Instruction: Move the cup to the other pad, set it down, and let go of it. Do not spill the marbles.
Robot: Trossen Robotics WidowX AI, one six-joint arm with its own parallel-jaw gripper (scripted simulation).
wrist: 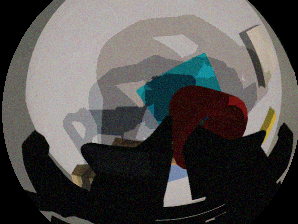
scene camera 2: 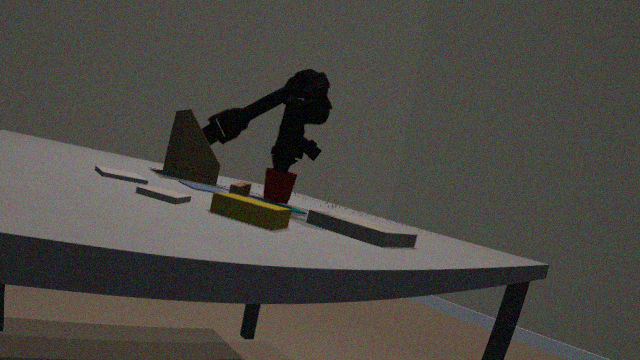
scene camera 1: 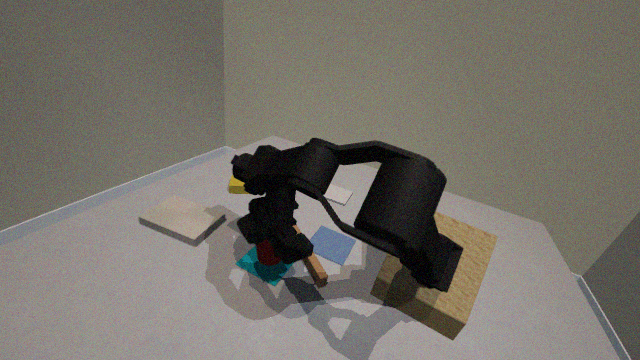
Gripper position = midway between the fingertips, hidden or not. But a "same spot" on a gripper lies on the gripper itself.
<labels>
my gripper: wrist; scene camera 2 277, 185; scene camera 1
same spot on my gripper: (wrist: 126, 177) = (scene camera 1: 275, 240)
</labels>
